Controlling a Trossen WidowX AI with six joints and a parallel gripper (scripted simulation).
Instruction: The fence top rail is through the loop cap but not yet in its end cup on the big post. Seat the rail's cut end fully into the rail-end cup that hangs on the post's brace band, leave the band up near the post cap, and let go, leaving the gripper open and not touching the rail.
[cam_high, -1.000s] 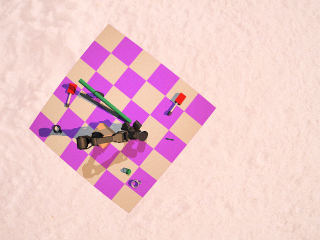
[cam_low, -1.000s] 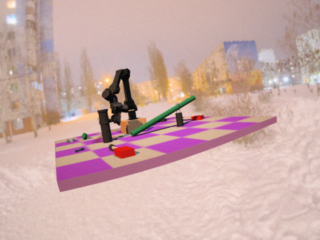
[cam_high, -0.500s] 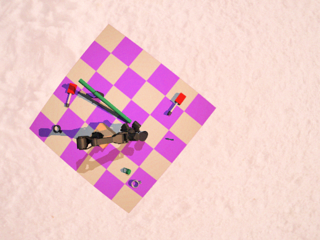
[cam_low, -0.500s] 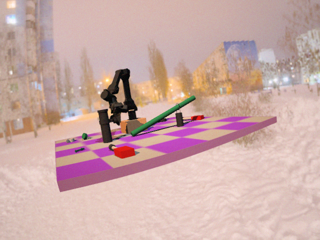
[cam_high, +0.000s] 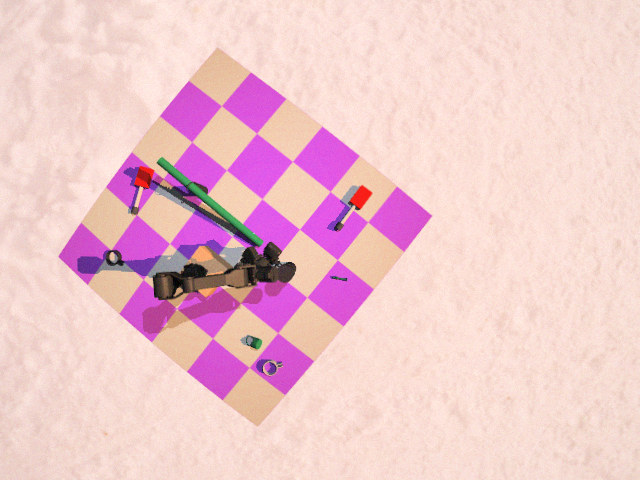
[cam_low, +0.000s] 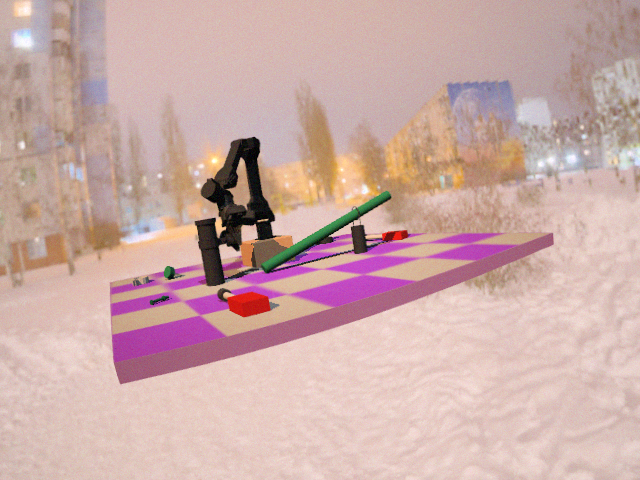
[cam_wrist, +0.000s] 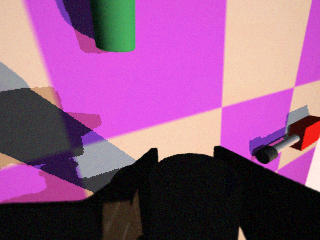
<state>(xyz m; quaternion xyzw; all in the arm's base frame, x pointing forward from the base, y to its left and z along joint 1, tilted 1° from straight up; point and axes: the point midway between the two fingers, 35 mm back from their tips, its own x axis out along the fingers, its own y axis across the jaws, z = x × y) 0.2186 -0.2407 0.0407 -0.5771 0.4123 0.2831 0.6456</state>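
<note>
Right now the rail-end cup is 20 mm behind my gripper tip, 20 mm to the right of it and 30 mm above it. From my gripper tip the other things lie so: short dark post: 80 mm ahead, 430 mm to the left, 10 mm above; small bolt: 40 mm ahead, 310 mm to the right, 90 mm below; small green cap: 410 mm behind, 100 mm to the right, 80 mm below.
</note>
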